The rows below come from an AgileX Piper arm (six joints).
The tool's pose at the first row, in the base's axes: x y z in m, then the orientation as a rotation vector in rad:
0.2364, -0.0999, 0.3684, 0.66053, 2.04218, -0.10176
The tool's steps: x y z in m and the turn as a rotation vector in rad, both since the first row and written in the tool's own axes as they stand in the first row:
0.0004, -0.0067, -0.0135, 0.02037, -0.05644, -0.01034
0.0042, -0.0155, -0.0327, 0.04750, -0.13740, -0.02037
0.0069, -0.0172, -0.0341, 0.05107, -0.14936, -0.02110
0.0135, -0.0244, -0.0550, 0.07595, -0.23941, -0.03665
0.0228, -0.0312, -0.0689, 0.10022, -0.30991, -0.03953
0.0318, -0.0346, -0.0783, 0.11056, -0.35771, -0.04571
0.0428, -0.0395, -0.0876, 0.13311, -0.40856, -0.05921
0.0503, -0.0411, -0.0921, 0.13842, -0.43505, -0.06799
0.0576, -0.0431, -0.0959, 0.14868, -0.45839, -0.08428
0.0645, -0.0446, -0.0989, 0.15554, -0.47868, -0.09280
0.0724, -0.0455, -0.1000, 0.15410, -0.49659, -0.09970
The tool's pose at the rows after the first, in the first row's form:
0.2225, -0.1010, 0.3741, 0.65277, 1.99282, -0.14585
0.2018, -0.1007, 0.3798, 0.64462, 1.91947, -0.20273
0.1988, -0.1005, 0.3780, 0.64385, 1.90829, -0.21012
0.1765, -0.0971, 0.3826, 0.62646, 1.82689, -0.26840
0.1586, -0.0945, 0.3813, 0.62425, 1.75970, -0.31226
0.1461, -0.0906, 0.3784, 0.61484, 1.71515, -0.33769
0.1321, -0.0872, 0.3735, 0.60455, 1.66961, -0.37924
0.1248, -0.0840, 0.3695, 0.59384, 1.64628, -0.39530
0.1180, -0.0814, 0.3652, 0.57935, 1.62807, -0.41933
0.1122, -0.0789, 0.3609, 0.57098, 1.61051, -0.43504
0.1077, -0.0761, 0.3549, 0.56007, 1.59490, -0.44127

